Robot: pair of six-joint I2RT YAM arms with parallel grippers.
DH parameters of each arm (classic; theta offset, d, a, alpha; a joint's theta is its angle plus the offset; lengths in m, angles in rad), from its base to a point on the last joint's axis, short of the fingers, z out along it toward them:
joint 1: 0 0.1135 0.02 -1.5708
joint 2: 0 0 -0.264 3.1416
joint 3: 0.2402 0 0.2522 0
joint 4: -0.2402 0 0.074 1.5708
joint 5: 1.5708 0 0 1.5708
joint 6: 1.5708 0.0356 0 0
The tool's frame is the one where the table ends.
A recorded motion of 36 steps. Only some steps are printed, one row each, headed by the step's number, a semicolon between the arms.
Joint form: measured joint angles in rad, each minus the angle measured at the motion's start. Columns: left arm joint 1, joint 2, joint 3, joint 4, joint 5, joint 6; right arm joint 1, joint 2, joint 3, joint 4, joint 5, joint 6.
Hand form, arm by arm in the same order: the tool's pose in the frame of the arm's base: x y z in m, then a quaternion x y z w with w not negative. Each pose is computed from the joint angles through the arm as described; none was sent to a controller.
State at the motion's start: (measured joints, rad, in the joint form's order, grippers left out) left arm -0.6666 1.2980 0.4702 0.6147 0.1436 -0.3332; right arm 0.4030 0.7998 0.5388 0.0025 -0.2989 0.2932
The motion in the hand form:
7: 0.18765 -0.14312 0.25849 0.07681 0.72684 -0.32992 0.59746; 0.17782 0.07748 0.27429 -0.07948 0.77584 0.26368 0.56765
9: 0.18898 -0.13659 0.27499 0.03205 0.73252 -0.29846 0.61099; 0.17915 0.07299 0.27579 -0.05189 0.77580 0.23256 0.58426
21: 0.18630 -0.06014 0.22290 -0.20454 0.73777 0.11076 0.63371; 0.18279 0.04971 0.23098 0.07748 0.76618 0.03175 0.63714
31: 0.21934 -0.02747 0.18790 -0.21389 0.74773 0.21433 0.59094; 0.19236 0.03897 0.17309 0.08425 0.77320 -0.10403 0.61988
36: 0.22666 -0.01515 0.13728 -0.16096 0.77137 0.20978 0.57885; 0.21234 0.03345 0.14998 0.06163 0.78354 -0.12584 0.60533
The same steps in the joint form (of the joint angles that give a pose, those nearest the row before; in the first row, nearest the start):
7: 0.0076 -0.2601 0.0259 -0.1415 -0.1926 -0.0694; -0.0195 -0.0046 0.0012 0.0321 0.1492 0.0061
9: 0.0179 -0.2971 0.0809 -0.2411 -0.2937 -0.0889; -0.0290 -0.0099 0.0019 0.0355 0.2289 0.0038
21: 0.2140 -0.3800 -0.0912 -0.3487 -1.0212 0.0236; -0.0679 0.0061 -0.1789 0.2418 0.6779 -0.0671
31: 0.4212 -0.1358 -0.1225 -0.1221 -0.9895 0.1579; -0.1072 0.2388 -0.3391 0.5867 0.8553 -0.2170
36: 0.4994 0.1365 -0.2308 0.2601 -0.8385 0.2659; -0.1667 0.4845 -0.3388 0.8095 0.8026 -0.2857

